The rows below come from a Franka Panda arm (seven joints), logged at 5 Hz.
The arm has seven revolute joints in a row. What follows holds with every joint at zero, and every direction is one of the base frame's. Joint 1 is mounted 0.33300 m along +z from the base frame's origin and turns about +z. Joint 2 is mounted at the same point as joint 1 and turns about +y. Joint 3 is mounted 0.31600 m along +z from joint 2 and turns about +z. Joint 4 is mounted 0.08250 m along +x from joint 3 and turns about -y. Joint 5 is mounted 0.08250 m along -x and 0.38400 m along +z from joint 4 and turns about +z. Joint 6 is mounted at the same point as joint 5 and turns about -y. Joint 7 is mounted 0.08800 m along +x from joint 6 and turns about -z. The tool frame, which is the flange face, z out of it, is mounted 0.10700 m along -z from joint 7; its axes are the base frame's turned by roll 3.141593, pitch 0.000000 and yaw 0.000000 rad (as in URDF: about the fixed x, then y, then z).
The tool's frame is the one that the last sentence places.
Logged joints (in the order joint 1, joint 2, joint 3, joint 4, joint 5, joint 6, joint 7), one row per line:
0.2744 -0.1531 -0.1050 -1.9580 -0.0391 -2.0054 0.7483
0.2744 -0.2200 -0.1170 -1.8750 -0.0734 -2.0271 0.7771
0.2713 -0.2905 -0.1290 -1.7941 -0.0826 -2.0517 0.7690
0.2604 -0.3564 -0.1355 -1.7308 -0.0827 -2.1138 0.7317
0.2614 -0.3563 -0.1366 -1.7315 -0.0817 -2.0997 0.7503
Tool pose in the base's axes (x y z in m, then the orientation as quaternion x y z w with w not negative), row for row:
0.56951 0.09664 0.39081 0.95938 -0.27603 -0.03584 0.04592
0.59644 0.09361 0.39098 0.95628 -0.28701 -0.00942 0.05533
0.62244 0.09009 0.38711 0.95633 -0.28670 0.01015 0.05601
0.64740 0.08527 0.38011 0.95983 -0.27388 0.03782 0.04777
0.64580 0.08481 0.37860 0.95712 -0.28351 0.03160 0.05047
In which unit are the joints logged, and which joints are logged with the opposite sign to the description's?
The joints are logged in radians. Opposite sign: joint 2, joint 6.
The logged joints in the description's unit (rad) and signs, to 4 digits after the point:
0.2744 0.1531 -0.1050 -1.9580 -0.0391 2.0054 0.7483
0.2744 0.2200 -0.1170 -1.8750 -0.0734 2.0271 0.7771
0.2713 0.2905 -0.1290 -1.7941 -0.0826 2.0517 0.7690
0.2604 0.3564 -0.1355 -1.7308 -0.0827 2.1138 0.7317
0.2614 0.3563 -0.1366 -1.7315 -0.0817 2.0997 0.7503

